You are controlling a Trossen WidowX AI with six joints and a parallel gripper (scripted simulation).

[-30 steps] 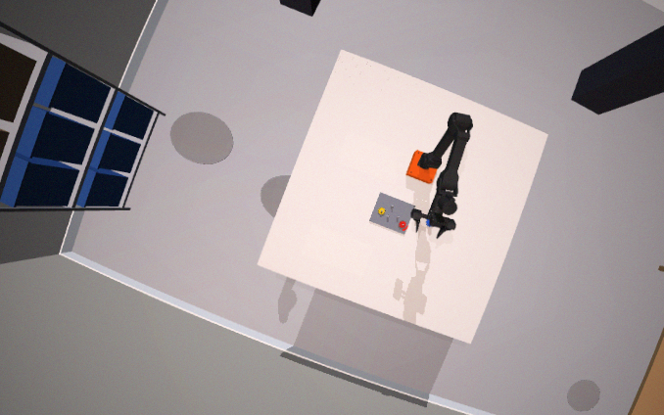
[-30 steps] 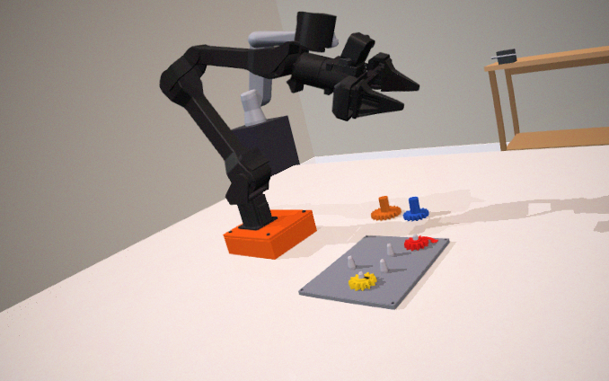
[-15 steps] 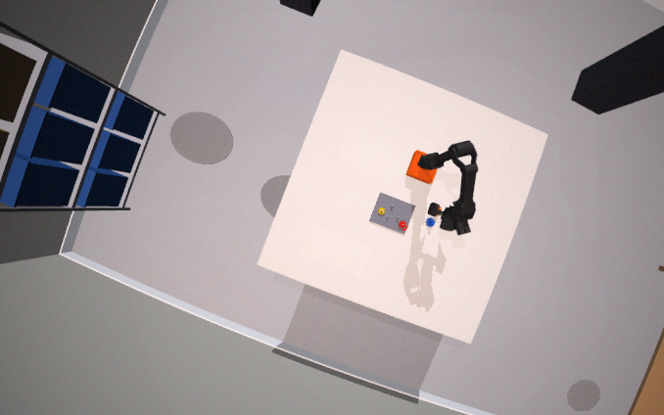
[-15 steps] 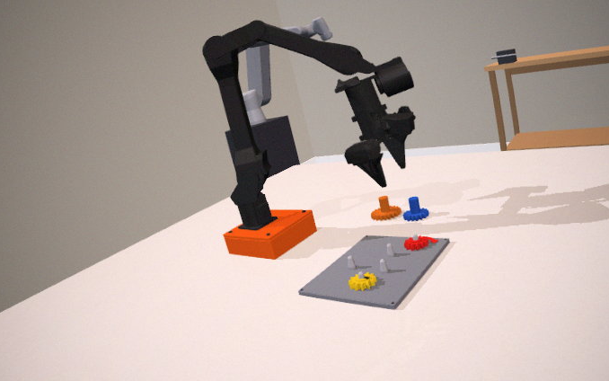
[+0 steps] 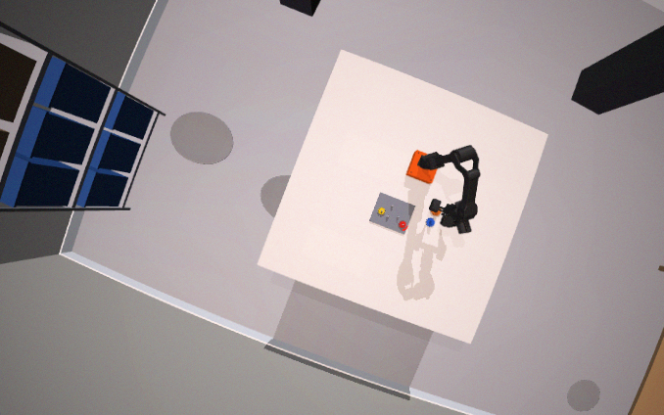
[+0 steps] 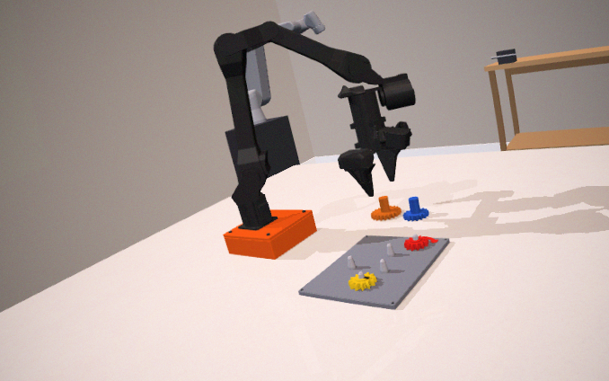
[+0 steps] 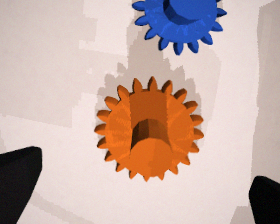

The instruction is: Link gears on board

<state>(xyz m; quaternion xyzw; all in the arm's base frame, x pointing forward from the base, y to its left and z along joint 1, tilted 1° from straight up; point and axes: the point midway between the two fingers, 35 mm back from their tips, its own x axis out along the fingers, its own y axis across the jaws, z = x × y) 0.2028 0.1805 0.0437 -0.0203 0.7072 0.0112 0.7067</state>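
Now: the orange gear 4 cm below my gripper tip. The rest, counted from my gripper tip: red arrow (16 cm ahead, 12 cm to the right, 5 cm below); then red gear (15 cm ahead, 14 cm to the right, 4 cm below); then blue gear (7 cm ahead, 4 cm below).
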